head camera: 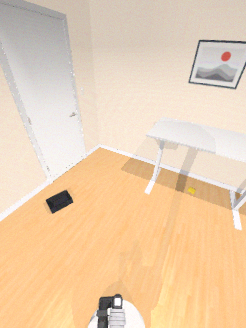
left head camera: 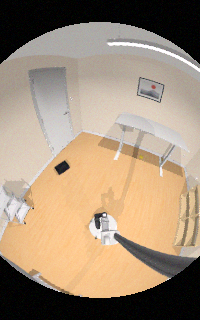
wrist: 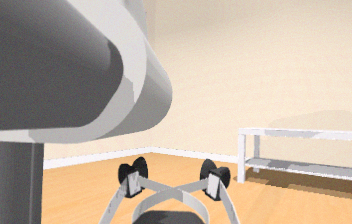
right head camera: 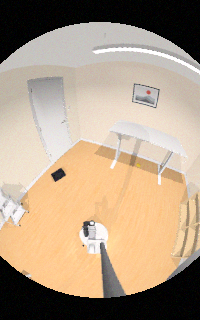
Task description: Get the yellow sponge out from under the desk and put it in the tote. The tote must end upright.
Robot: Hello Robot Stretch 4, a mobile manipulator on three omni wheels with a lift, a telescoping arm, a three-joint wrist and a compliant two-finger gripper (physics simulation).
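Frame: origin at the robot's base, x back, y right, z up, level; metres.
Where they show: gripper, fingertip midpoint: (left head camera: 99,239) (wrist: 174,170).
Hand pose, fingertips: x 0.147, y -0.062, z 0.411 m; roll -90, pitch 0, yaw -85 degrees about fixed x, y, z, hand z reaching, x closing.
Observation:
After its pixels a point has its place.
The yellow sponge (head camera: 191,190) {z 0.011, x -1.451, y 1.100 m} (left head camera: 141,157) {z -0.001, x -1.429, y 1.123 m} (right head camera: 138,165) {z 0.000, x -1.433, y 1.113 m} lies on the floor under the desk (head camera: 190,136) {z 0.922, x -1.435, y 0.756 m} (left head camera: 150,128) {z 0.922, x -1.308, y 0.908 m} (right head camera: 147,135) {z 0.922, x -1.307, y 0.947 m}, between its two legs. The black tote (head camera: 59,201) {z -0.025, x -1.201, y -0.871 m} (left head camera: 62,167) {z -0.028, x -1.198, y -0.843 m} (right head camera: 58,174) {z -0.028, x -1.202, y -0.855 m} stands upright on the floor to the left, near the door. My gripper (wrist: 174,170) {z 0.411, x 0.147, y -0.062 m} is open and empty in the wrist view, its two fingertips wide apart. It is folded in at the robot's body, far from both the sponge and the tote. The sponge and the tote do not show in the wrist view.
The door (head camera: 45,90) {z 1.282, x -1.863, y -0.980 m} (left head camera: 51,107) {z 1.158, x -1.855, y -0.984 m} is in the left wall. A wooden shelf unit (left head camera: 181,220) {z 0.051, x 0.402, y 1.680 m} stands at the right. White folding racks stand at the far left. A white bench-like table (wrist: 241,157) {z 0.181, x 1.726, y -0.470 m} shows at the right of the wrist view. The desk legs (head camera: 158,165) (head camera: 236,210) flank the sponge.

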